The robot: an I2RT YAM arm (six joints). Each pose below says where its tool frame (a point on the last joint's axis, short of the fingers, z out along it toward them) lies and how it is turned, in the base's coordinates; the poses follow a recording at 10 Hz.
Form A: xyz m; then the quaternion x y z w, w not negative.
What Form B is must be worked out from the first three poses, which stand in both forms.
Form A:
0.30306 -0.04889 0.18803 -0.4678 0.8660 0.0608 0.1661
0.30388 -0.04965 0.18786 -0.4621 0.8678 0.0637 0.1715
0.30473 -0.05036 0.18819 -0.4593 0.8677 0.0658 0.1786
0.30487 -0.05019 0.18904 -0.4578 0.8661 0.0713 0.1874
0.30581 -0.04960 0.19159 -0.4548 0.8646 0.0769 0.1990
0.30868 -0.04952 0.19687 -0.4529 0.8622 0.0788 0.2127
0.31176 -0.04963 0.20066 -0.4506 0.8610 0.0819 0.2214
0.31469 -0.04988 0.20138 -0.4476 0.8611 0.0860 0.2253
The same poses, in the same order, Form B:
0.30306 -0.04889 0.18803 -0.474 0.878 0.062 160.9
0.30388 -0.04965 0.18786 -0.469 0.881 0.065 160.3
0.30473 -0.05036 0.18819 -0.467 0.882 0.067 159.4
0.30487 -0.05019 0.18904 -0.466 0.882 0.073 158.4
0.30581 -0.04960 0.19159 -0.464 0.882 0.078 157.0
0.30868 -0.04952 0.19687 -0.464 0.882 0.081 155.4
0.31176 -0.04963 0.20066 -0.462 0.883 0.084 154.4
0.31469 -0.04988 0.20138 -0.459 0.884 0.088 154.0

